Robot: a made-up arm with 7 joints. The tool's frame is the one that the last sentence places.
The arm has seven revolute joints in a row. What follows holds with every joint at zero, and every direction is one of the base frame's. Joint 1 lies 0.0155 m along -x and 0.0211 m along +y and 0.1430 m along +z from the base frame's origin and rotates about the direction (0, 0.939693, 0.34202). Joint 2 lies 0.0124 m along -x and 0.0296 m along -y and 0.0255 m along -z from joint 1 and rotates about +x. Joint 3 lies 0.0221 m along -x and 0.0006 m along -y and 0.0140 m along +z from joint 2 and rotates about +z. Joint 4 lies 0.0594 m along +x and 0.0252 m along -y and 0.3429 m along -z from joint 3 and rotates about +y. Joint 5 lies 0.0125 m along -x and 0.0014 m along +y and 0.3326 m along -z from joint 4 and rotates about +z. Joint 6 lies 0.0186 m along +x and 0.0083 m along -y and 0.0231 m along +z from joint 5 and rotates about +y. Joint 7 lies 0.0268 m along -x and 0.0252 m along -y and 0.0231 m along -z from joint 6 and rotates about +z. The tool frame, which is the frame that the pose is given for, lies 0.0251 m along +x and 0.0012 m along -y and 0.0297 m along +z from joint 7; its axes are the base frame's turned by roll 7.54, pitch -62.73 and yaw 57.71 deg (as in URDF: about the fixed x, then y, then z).
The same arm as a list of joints. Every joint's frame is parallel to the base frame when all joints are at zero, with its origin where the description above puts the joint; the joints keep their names.
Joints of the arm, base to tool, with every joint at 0 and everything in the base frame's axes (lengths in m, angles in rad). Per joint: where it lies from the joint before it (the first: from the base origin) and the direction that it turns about. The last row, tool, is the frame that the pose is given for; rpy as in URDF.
joint 1: xyz -0.0155 0.0211 0.143 axis 0 0.9397 0.342
joint 2: xyz -0.0124 -0.0296 -0.0255 axis 1 0 0
joint 3: xyz -0.0221 -0.0006 0.014 axis 0 0 1
joint 4: xyz 0.0594 -0.0252 -0.3429 axis 0 1 0
joint 5: xyz -0.0125 0.0014 -0.3326 axis 0 0 1
joint 6: xyz 0.0186 -0.0083 0.0231 axis 0 1 0
joint 7: xyz -0.0268 -0.0252 -0.0231 axis 0 0 1
tool: xyz 0.0251 -0.0012 0.0297 rpy 0.1316 -1.0948 1.0072

